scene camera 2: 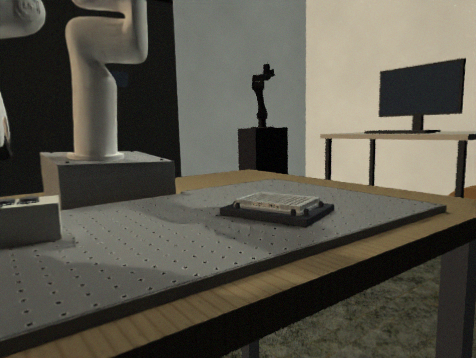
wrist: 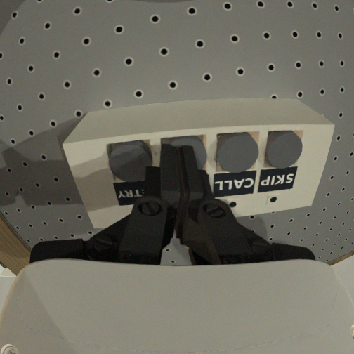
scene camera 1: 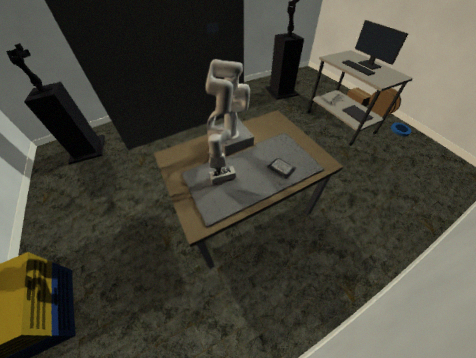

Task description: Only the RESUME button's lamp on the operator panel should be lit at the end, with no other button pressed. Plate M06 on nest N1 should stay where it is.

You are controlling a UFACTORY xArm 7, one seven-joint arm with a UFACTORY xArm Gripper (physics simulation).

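Places are measured from the arm's base along level axes (x right, y ahead, z up), in metres.
Pixels of known places: gripper, fingertip midpoint: [scene camera 1: 218, 171]; arm's base at its link origin: [scene camera 2: 96, 157].
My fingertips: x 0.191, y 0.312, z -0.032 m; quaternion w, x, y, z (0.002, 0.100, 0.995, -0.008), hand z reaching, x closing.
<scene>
Ahead of a thing's pixels: the offset from my fingertips to its top centre. "*": to the spot under its first point. Level surfaces: height alone.
The cream operator panel {dz +0.001, dx -0.021, dy +0.013 m} [scene camera 1: 227, 178] [scene camera 2: 30, 225] [wrist: 200, 118] carries grey round buttons in a row. In the wrist view the SKIP button [wrist: 284, 149], the CALL button [wrist: 237, 152] and the button with a partly hidden label ending in TRY [wrist: 130, 160] show. My gripper [wrist: 173, 167] is shut and empty, its tips over another button [wrist: 196, 151] whose label is hidden behind the fingers; contact cannot be told. The lamp spots under SKIP and CALL look dark; the other lamps are hidden. A pale plate {dz -0.029, dx -0.444, dy +0.082 m} [scene camera 1: 282, 166] [scene camera 2: 277, 201] sits flat on a dark nest {* dz -0.046, dx -0.449, dy +0.172 m} [scene camera 2: 312, 218].
The panel and nest stand on a grey perforated board {dz -0.055 m} [scene camera 1: 250, 200] [scene camera 2: 150, 250] [wrist: 200, 60] on a wooden table {dz -0.068 m} [scene camera 1: 172, 170] [scene camera 2: 225, 312]. The arm's base block [scene camera 1: 240, 142] [scene camera 2: 115, 182] is behind the board. A side desk [scene camera 1: 400, 75] with a monitor stands at the back right.
</scene>
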